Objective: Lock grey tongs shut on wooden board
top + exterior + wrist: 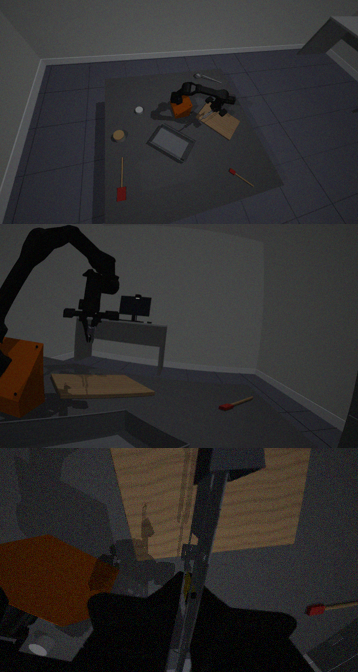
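Right now my gripper tip is 10 mm past the wooden board, 110 mm to the right of it and 170 mm above it. The rest, counted from my gripper tip: roasting tin (170 mm ahead, 360 mm to the right, 140 mm below); then white cylinder (160 mm behind, 600 mm to the right, 160 mm below); then red spatula (410 mm ahead, 740 mm to the right, 170 mm below).
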